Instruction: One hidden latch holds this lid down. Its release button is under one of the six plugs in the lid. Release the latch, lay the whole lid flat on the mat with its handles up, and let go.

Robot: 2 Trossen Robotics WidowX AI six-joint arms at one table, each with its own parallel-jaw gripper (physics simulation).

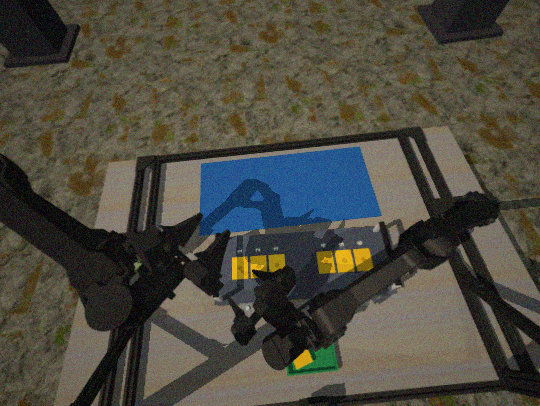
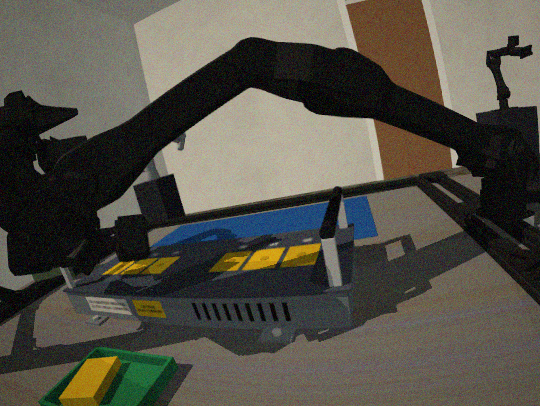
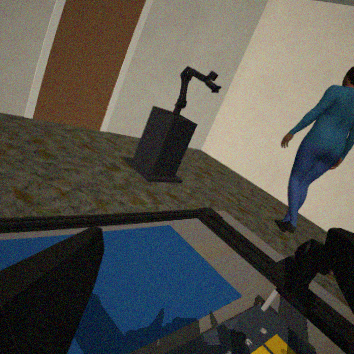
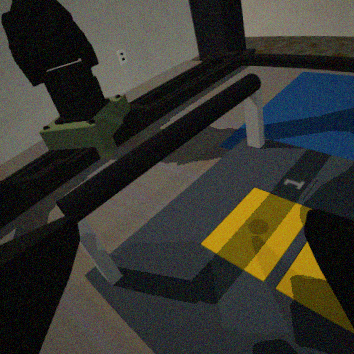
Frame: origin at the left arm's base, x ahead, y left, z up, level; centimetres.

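Seen in the pictures: left gripper, fingertip midpoint: [image 1: 214, 222] [image 2: 82, 125] [image 3: 215, 239]; right gripper, fingertip midpoint: [image 1: 240, 283] [image 4: 193, 225]; left arm's base at its link origin: [image 4: 82, 111]; right arm's base at its link origin: [image 2: 504, 214] [image 3: 296, 281].
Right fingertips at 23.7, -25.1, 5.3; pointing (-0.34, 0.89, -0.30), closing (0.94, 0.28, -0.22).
Note:
Pixels of each thing's middle, then the offset from my right fingertips to it, as dx, dy, dz. "spot": a spot on its surface instead. Level surfaces: height alone.
- right handle at a spot on its surface: [image 2: 331, 220] spot: +32.2, -19.4, +0.4
- blue mat at its surface level: dz -10.4
- green tray at the middle of its body: [image 2: 108, 385] [image 1: 309, 351] +6.1, -21.0, -9.7
- yellow block at the middle of its body: [image 2: 92, 380] [image 1: 299, 352] +3.8, -19.8, -9.5
The grey lid [image 1: 302, 250] [image 2: 240, 285] [image 4: 165, 225] lies level, handles up. All six yellow plugs show in two groups of three, among them plug 1 [image 1: 240, 270] [image 4: 257, 235]. The black left handle [image 1: 240, 245] [image 4: 160, 142] and the right handle [image 1: 385, 237] [image 2: 331, 220] stand upright. My right gripper [image 1: 243, 285] [image 4: 193, 225] is open and empty, low over the lid's left end near the left handle. My left gripper [image 1: 214, 225] [image 2: 80, 125] [image 3: 215, 239] is open and empty, above the lid's upper left corner. The blue mat [image 1: 325, 175] [image 2: 360, 215] [image 3: 145, 265] lies behind. Latch and button are hidden.
A green tray [image 1: 327, 357] [image 2: 145, 380] holding a yellow block [image 1: 302, 359] [image 2: 90, 380] sits on the near side. The right arm reaches across above the lid. Dark rails border the table. A person [image 3: 325, 130] stands beyond the table.

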